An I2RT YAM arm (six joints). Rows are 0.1 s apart.
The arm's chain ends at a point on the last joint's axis. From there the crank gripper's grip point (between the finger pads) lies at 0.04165 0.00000 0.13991 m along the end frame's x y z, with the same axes.
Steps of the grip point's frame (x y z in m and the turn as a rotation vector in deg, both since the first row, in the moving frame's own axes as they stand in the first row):
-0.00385, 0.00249, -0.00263, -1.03, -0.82, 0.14
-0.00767, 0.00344, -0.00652, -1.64, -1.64, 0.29
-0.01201, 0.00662, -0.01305, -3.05, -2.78, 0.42
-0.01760, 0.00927, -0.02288, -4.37, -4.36, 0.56
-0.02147, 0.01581, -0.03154, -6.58, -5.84, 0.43
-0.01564, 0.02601, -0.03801, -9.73, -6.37, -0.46
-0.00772, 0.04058, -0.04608, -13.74, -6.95, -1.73
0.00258, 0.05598, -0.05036, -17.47, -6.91, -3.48
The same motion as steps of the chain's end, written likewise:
-0.00184, -0.00013, -0.00319, -1.03, -0.82, 0.14
-0.00364, -0.00078, -0.00759, -1.64, -1.64, 0.29
-0.00515, -0.00116, -0.01470, -3.05, -2.78, 0.42
-0.00680, -0.00186, -0.02522, -4.37, -4.36, 0.56
-0.00699, -0.00070, -0.03410, -6.58, -5.84, 0.43
-0.00003, 0.00229, -0.03976, -9.73, -6.37, -0.46
0.00887, 0.00782, -0.04620, -13.74, -6.95, -1.73
0.01824, 0.01532, -0.04822, -17.47, -6.91, -3.48

